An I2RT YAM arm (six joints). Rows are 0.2 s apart.
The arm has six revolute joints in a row. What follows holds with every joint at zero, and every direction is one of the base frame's. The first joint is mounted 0.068 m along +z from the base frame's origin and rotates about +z. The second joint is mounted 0.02 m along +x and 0.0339 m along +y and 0.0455 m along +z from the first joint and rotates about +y. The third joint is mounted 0.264 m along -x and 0.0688 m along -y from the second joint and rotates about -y. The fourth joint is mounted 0.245 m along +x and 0.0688 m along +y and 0.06 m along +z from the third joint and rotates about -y. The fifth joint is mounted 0.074 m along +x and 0.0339 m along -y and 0.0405 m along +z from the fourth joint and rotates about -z. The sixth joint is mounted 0.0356 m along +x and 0.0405 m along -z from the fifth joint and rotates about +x. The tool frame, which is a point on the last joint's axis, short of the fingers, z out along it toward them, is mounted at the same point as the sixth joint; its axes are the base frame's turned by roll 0, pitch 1.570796 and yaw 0 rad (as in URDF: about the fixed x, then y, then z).
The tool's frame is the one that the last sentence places.
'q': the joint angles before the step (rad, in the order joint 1, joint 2, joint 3, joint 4, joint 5, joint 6). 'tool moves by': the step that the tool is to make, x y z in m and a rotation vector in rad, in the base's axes. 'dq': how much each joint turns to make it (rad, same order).
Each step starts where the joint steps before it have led.
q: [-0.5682, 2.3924, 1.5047, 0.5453, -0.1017, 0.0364]
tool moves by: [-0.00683, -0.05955, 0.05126, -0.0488, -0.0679, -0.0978]
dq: [-0.0988, -0.0004, 0.1972, -0.1141, -0.0008, -0.0007]
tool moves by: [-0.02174, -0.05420, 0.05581, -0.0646, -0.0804, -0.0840]
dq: [-0.1004, 0.0000, 0.1896, -0.0865, -0.0168, 0.0007]
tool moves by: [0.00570, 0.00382, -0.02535, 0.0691, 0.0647, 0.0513]
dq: [0.0092, 0.0351, 0.0008, -0.0607, -0.0423, -0.0034]
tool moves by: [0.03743, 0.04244, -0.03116, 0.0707, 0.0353, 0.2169]
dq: [0.0920, 0.0531, -0.0008, -0.0206, -0.1285, -0.0065]
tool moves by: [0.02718, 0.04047, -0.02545, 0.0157, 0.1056, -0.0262]
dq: [0.0938, 0.0339, -0.0011, -0.0606, 0.1293, -0.0015]
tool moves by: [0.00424, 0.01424, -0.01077, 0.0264, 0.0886, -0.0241]
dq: [0.0290, 0.0046, 0.0004, -0.0847, 0.0584, 0.0019]
